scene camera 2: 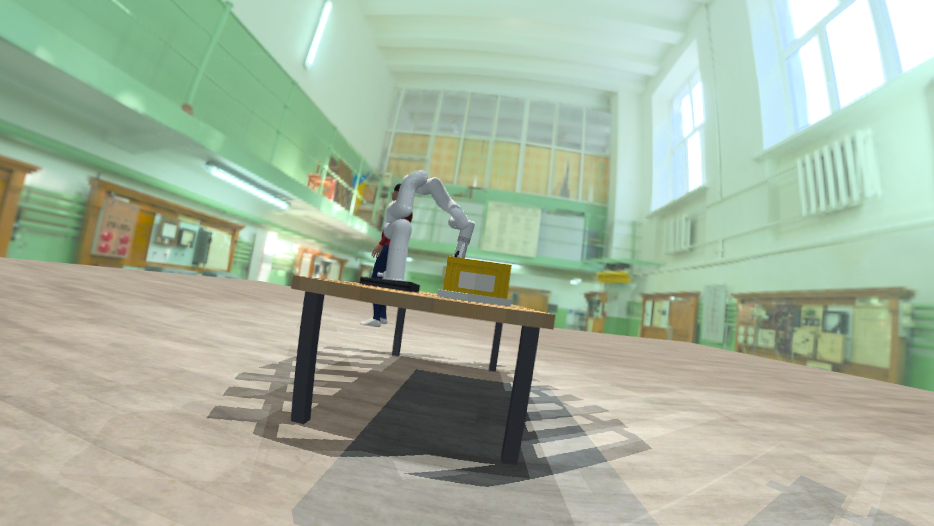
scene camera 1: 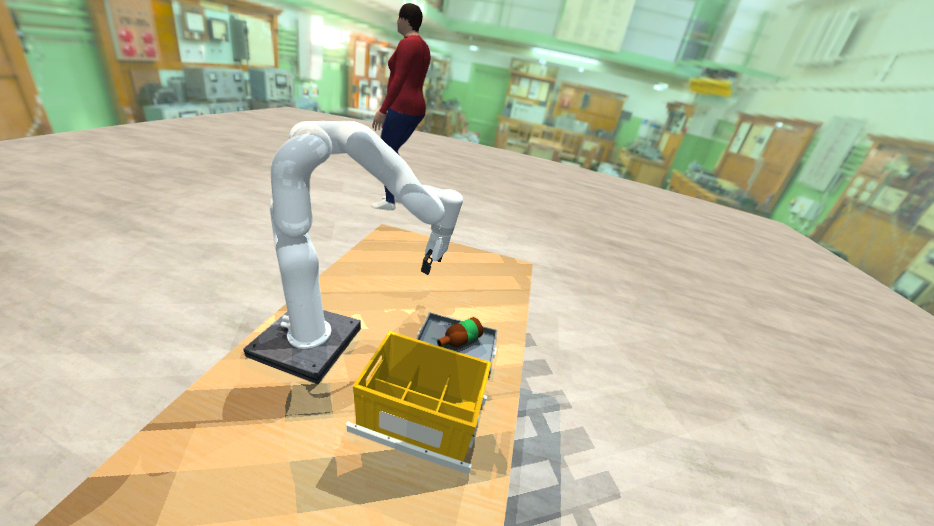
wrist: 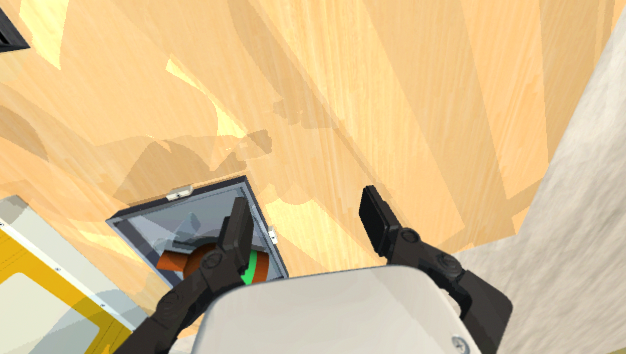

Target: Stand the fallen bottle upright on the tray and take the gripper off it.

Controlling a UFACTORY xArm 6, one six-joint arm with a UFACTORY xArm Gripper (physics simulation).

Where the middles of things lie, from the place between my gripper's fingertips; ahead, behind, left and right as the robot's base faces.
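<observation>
With the brown bottle (wrist: 187, 263) in my sight, I find my gripper 16 cm short of it, 17 cm to the left of it and 12 cm above it.
</observation>
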